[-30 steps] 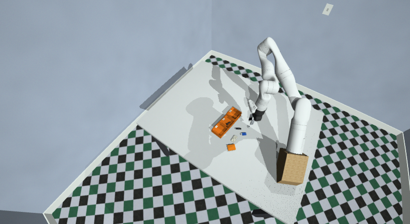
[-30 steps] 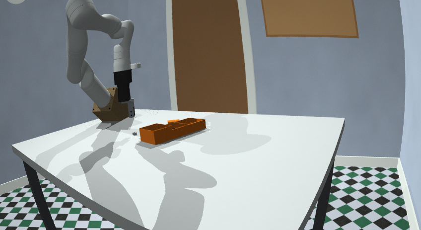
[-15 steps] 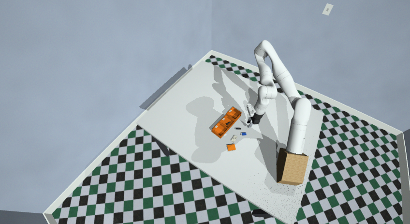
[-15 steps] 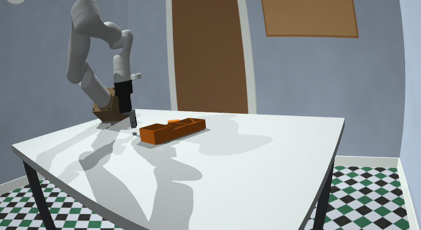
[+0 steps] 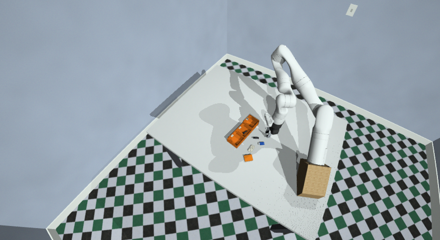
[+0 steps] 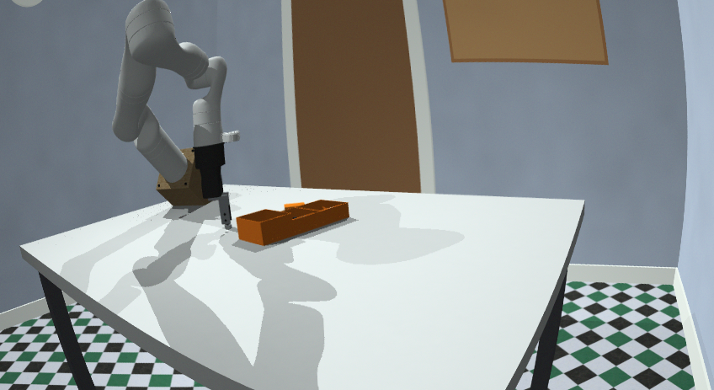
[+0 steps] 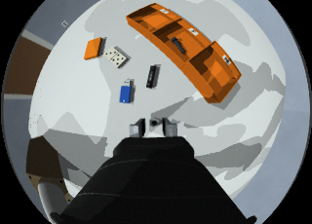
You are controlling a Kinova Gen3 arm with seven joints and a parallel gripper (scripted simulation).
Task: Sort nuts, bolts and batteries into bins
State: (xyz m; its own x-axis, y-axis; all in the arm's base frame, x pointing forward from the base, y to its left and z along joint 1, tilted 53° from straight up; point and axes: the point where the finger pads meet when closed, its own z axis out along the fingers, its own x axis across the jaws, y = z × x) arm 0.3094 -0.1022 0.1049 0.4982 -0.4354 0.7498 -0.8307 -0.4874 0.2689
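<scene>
Right now my hand is 30 mm above the grey nut. Round my hand: bolt (160 mm ahead, 40 mm to the left, 20 mm below); white dotted block (70 mm ahead, 130 mm to the left, 30 mm below); black cylinder (70 mm ahead, 50 mm to the left, 30 mm below).
</scene>
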